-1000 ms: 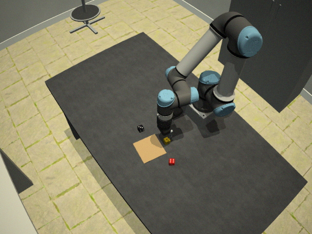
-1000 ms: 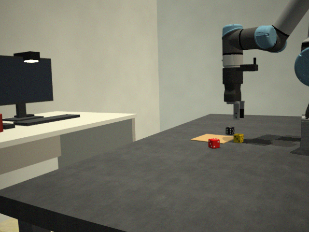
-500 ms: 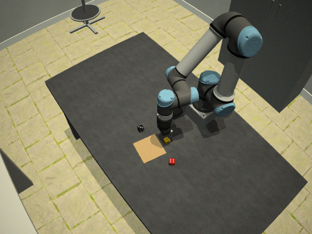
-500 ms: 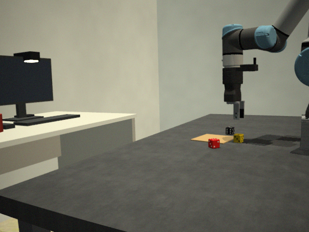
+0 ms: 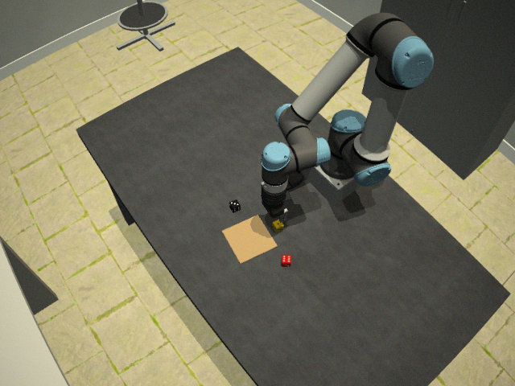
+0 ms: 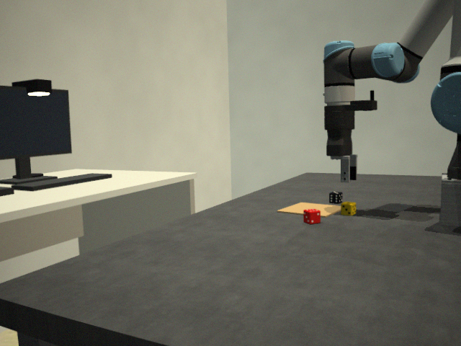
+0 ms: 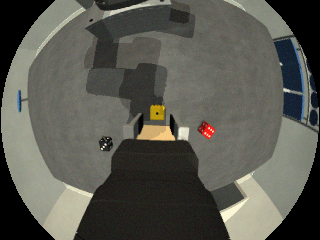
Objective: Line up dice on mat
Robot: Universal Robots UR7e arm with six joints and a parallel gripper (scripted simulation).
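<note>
My gripper is now 90 mm above the yellow die. Round my hand: tan mat: 100 mm ahead, 20 mm to the right, 100 mm below; black die: 80 mm ahead, 150 mm to the right, 90 mm below; red die: 50 mm ahead, 130 mm to the left, 90 mm below.
</note>
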